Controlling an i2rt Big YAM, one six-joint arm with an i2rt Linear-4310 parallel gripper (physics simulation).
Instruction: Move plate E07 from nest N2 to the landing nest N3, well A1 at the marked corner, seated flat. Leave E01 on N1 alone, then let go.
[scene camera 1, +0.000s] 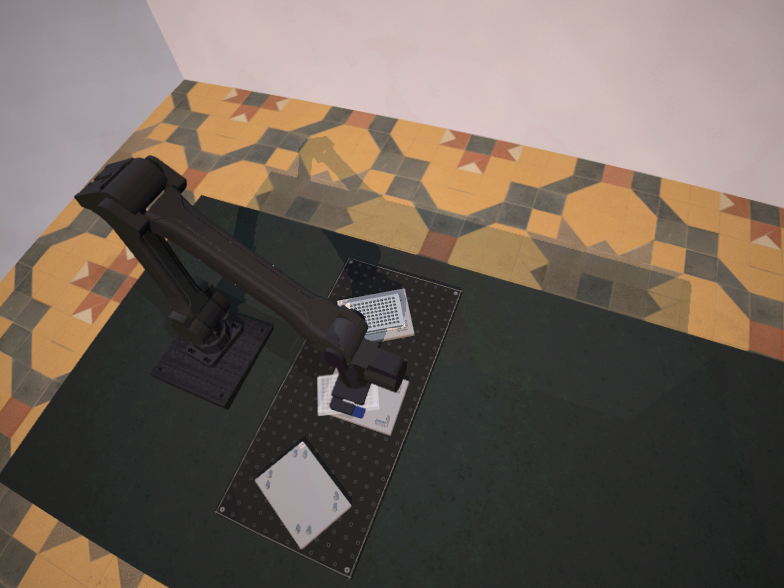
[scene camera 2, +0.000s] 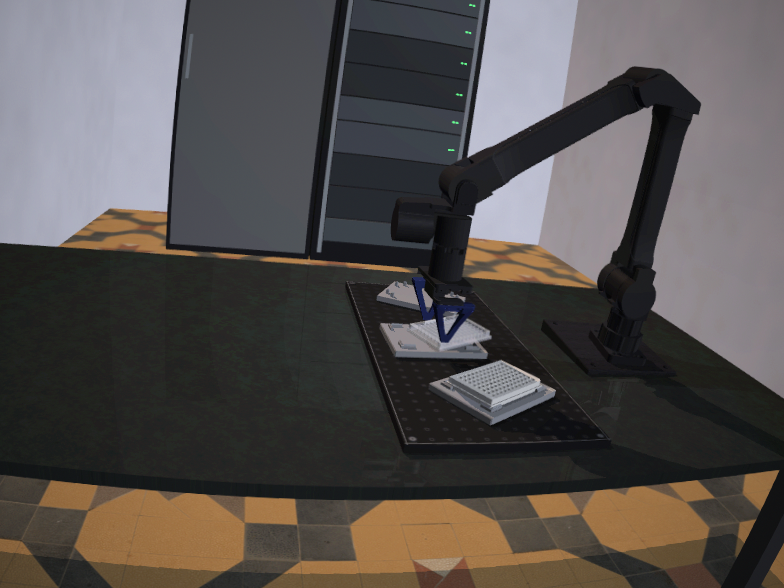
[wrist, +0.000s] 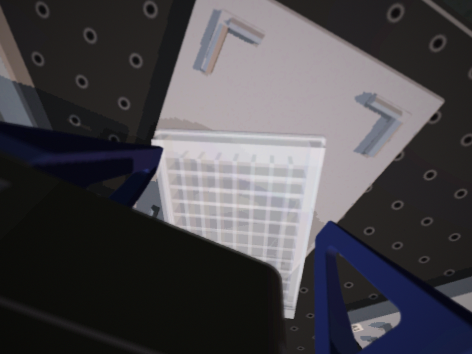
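Plate E07 (scene camera 1: 328, 397) (scene camera 2: 476, 333) (wrist: 244, 190), a translucent well plate, lies skewed on the grey nest N2 (scene camera 1: 397, 405) (scene camera 2: 398, 343) (wrist: 289, 83), overhanging one edge of it. My gripper (scene camera 1: 351, 406) (scene camera 2: 442, 328) (wrist: 244, 195) is open, its blue fingers straddling the plate on both sides without closing on it. The empty grey nest N3 (scene camera 1: 302, 494) (scene camera 2: 393, 295) lies beyond, at the other end of the board. Plate E01 (scene camera 1: 379, 309) (scene camera 2: 495, 382), white with many wells, sits on nest N1 (scene camera 1: 407, 330) (scene camera 2: 487, 412).
All three nests sit on a black perforated board (scene camera 1: 278, 429) (scene camera 2: 442, 427) (wrist: 95, 57) on a dark table. The arm's base (scene camera 1: 211, 361) (scene camera 2: 595, 354) stands beside the board. A tall grey cabinet (scene camera 2: 253, 126) stands behind the table.
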